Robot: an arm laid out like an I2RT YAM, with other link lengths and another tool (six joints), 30 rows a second.
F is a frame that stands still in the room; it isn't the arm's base.
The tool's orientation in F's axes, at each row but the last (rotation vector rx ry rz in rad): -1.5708, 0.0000, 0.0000; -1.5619, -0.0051, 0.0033; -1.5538, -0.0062, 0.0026; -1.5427, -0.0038, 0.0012; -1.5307, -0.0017, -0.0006; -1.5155, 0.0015, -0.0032; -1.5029, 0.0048, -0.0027; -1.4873, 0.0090, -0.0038; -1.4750, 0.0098, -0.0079; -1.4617, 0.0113, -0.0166
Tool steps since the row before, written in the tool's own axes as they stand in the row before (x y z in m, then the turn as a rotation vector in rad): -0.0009, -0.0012, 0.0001, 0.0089, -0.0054, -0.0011; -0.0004, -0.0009, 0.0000, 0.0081, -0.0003, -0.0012; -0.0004, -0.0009, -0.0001, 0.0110, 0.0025, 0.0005; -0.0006, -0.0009, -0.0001, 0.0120, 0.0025, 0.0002; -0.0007, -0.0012, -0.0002, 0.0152, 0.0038, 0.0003; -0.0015, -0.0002, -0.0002, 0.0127, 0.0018, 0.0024; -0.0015, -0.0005, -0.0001, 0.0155, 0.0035, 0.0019; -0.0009, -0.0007, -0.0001, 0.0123, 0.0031, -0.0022; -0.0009, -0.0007, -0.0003, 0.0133, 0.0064, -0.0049; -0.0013, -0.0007, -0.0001, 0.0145, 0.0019, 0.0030
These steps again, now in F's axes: -0.0009, 0.0001, 0.0012, 0.0089, -0.0011, 0.0054; -0.0004, 0.0000, 0.0009, 0.0081, -0.0012, 0.0003; -0.0004, -0.0001, 0.0009, 0.0110, 0.0006, -0.0025; -0.0006, -0.0001, 0.0009, 0.0120, 0.0003, -0.0025; -0.0007, -0.0002, 0.0012, 0.0152, 0.0005, -0.0038; -0.0015, -0.0002, 0.0002, 0.0127, 0.0025, -0.0017; -0.0015, -0.0001, 0.0005, 0.0155, 0.0021, -0.0034; -0.0009, -0.0002, 0.0007, 0.0123, -0.0020, -0.0033; -0.0009, -0.0004, 0.0007, 0.0132, -0.0044, -0.0069; -0.0013, -0.0002, 0.0007, 0.0146, 0.0029, -0.0015
